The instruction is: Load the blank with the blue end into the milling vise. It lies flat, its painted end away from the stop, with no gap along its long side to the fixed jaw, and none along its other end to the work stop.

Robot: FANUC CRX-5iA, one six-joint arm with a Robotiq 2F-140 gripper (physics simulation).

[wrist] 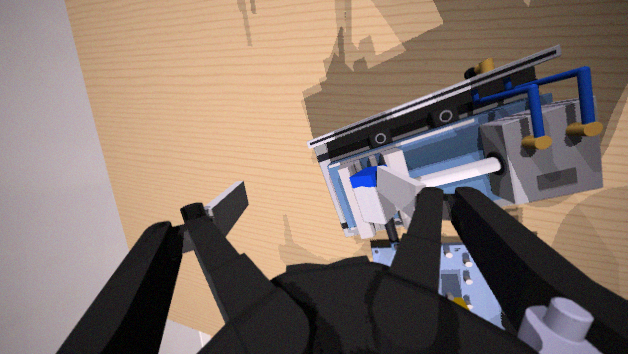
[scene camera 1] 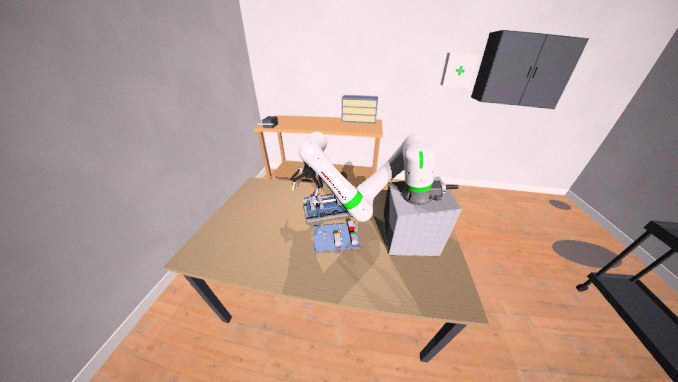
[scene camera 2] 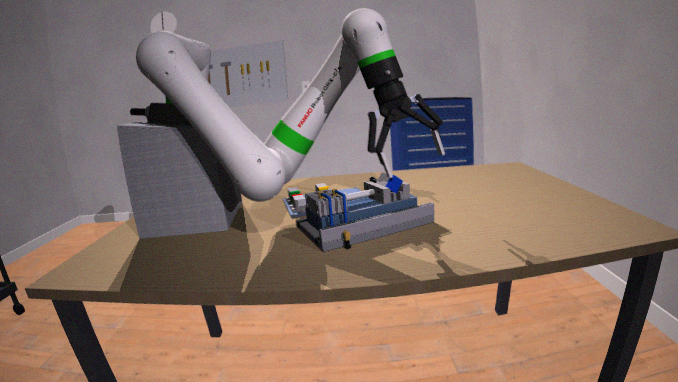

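Note:
The blank with the blue end [scene camera 2: 393, 184] [wrist: 368, 204] sits tilted between the jaws of the milling vise [scene camera 1: 327, 212] [scene camera 2: 367, 212] [wrist: 545, 165]. It is not flat: its blue end shows as a slanted square above the jaws in scene camera 2. The moving jaw [scene camera 2: 376, 192] [wrist: 396, 162], on a white rod, is at one side of it, and the fixed jaw [scene camera 2: 405, 190] at the other. My gripper [scene camera 1: 305, 190] [scene camera 2: 415, 164] [wrist: 312, 185] is open and empty, tilted above the vise. One fingertip is close beside the blank's upper part; I cannot tell whether they touch. The other hangs out beyond the vise. The work stop's contact is unclear.
A blue tray [scene camera 1: 321, 247] [wrist: 482, 295] with pegs lies beside the vise. It holds blanks with a yellow end [scene camera 1: 337, 240], a red end [scene camera 1: 351, 227] and a green end [scene camera 1: 354, 238]. Blue hoses [scene camera 2: 345, 207] [wrist: 536, 112] rise from the vise. The arm's pedestal [scene camera 1: 420, 230] [scene camera 2: 175, 185] stands on the table.

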